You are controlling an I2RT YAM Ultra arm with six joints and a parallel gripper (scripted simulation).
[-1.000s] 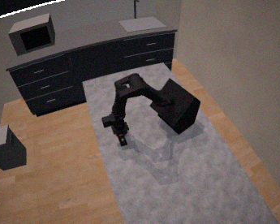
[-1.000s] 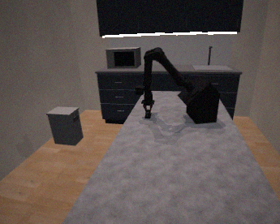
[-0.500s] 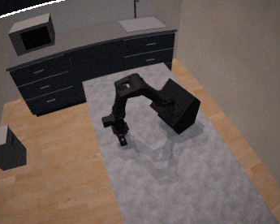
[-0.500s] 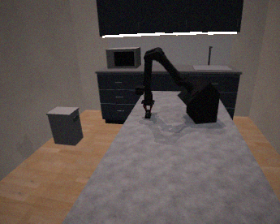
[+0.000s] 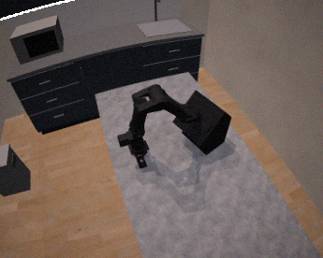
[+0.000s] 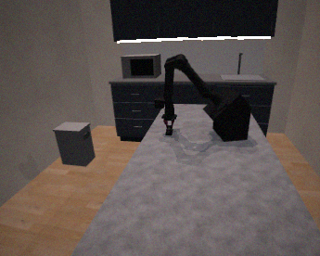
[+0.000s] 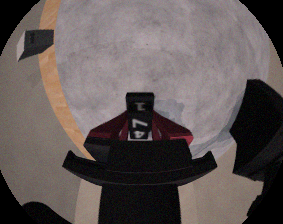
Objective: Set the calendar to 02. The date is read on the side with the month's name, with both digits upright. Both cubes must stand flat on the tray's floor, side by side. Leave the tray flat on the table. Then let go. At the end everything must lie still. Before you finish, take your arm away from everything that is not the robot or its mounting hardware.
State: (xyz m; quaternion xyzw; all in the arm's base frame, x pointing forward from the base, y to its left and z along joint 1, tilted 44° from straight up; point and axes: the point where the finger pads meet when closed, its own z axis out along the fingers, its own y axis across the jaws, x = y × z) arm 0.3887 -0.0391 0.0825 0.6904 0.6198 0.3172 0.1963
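Now: the dark tray 20 mm to the left of my hand and 30 mm below it. Round my hand: dark calendar cube 30 mm to the left, 10 mm below.
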